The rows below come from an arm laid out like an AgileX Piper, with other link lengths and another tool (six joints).
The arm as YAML. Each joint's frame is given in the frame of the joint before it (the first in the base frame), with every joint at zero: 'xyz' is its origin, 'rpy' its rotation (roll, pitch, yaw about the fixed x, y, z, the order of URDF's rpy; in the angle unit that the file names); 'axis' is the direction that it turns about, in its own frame. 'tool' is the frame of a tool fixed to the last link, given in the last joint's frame.
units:
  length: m
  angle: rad
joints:
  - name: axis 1
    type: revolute
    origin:
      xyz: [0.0, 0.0, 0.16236]
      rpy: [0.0, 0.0, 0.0]
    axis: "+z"
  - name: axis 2
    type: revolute
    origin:
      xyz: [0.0, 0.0, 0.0]
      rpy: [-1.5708, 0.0, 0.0]
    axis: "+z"
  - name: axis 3
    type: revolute
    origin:
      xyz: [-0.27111, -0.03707, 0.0]
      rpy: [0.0, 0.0, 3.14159]
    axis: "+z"
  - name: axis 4
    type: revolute
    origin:
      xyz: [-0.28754, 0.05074, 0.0]
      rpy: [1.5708, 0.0, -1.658]
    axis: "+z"
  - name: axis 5
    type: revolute
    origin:
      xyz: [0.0, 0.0, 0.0]
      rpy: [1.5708, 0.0, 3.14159]
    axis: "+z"
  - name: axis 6
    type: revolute
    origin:
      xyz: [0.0, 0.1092, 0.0]
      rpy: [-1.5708, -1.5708, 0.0]
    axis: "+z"
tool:
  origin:
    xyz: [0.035, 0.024, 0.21]
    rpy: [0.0, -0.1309, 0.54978]
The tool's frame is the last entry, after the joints.
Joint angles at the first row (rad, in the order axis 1, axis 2, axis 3, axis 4, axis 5, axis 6):
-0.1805, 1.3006, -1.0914, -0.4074, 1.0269, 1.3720
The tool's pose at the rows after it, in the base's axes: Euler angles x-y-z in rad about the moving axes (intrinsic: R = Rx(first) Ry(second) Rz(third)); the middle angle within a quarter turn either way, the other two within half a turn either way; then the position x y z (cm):
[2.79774 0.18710 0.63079 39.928 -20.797 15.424]
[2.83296 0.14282 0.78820 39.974 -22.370 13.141]
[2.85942 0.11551 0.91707 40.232 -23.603 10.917]
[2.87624 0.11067 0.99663 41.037 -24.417 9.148]
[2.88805 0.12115 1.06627 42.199 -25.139 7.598]
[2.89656 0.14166 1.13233 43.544 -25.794 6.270]
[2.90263 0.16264 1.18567 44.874 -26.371 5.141]
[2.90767 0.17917 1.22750 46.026 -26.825 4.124]
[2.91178 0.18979 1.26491 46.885 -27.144 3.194]
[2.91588 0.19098 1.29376 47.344 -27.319 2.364]
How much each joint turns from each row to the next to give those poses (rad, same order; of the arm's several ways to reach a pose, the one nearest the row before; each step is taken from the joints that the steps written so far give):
-0.0368, 0.1046, -0.0608, 0.0239, 0.0143, 0.1526
-0.0278, 0.0962, -0.0474, 0.0115, 0.0046, 0.1467
-0.0209, 0.0868, -0.0374, 0.0063, -0.0114, 0.1241
-0.0134, 0.0713, -0.0310, 0.0048, -0.0273, 0.0789
-0.0104, 0.0662, -0.0308, 0.0032, -0.0381, 0.0715
-0.0081, 0.0612, -0.0320, 0.0025, -0.0418, 0.0689
-0.0066, 0.0558, -0.0339, 0.0025, -0.0364, 0.0550
-0.0045, 0.0497, -0.0327, 0.0024, -0.0281, 0.0434
-0.0020, 0.0425, -0.0285, 0.0007, -0.0192, 0.0407
-0.0002, 0.0334, -0.0225, 0.0001, -0.0074, 0.0322

